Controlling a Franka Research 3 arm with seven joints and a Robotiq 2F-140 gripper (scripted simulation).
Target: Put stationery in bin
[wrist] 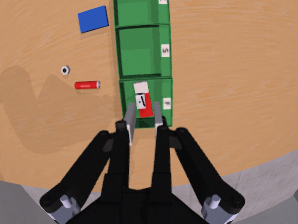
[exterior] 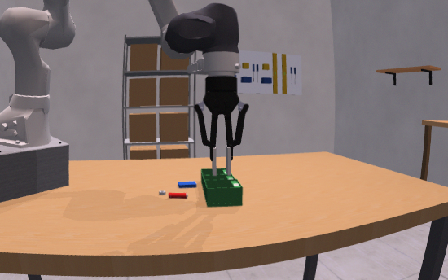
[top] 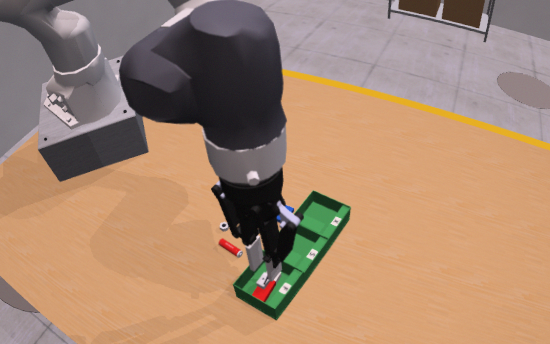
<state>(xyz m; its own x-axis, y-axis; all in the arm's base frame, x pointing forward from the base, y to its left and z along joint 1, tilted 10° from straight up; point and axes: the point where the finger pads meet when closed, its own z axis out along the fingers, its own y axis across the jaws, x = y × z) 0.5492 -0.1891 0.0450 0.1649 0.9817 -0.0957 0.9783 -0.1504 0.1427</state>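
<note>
Now: hand 16 cm to the right of the flat blue block, 10 cm above it and 6 cm past it. From my hand the other things lie so: green three-compartment bin 8 cm to the left, 8 cm below, 2 cm ahead; then eraser 9 cm below; then white sharpener-like piece 7 cm below, 1 cm behind.
</note>
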